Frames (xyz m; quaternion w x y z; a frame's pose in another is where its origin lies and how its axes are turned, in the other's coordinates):
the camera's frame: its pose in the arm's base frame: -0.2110 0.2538 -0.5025 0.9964 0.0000 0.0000 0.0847
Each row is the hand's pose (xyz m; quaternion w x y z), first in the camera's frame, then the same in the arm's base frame.
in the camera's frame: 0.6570 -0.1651 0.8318 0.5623 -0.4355 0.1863 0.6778
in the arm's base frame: 0.4644 0.2020 0.3293 0.5029 -0.4497 0.1487 0.7230
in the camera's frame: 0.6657 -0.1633 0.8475 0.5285 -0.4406 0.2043 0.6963
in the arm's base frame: 0.4727 0.2052 0.3450 0.4676 -0.4563 0.1662 0.7386
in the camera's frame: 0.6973 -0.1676 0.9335 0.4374 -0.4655 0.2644 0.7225
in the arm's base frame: 0.5046 0.2063 0.4310 0.3746 -0.4862 0.2240 0.7570
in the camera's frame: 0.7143 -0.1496 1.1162 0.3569 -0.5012 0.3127 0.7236
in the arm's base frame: 0.5183 0.2269 0.6137 0.2943 -0.5259 0.2691 0.7512
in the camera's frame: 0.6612 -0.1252 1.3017 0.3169 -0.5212 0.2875 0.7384
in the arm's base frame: 0.4618 0.2420 0.7992 0.2532 -0.5437 0.2423 0.7626
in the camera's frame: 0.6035 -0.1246 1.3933 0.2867 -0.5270 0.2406 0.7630
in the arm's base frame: 0.4049 0.2329 0.8908 0.2210 -0.5455 0.1951 0.7845
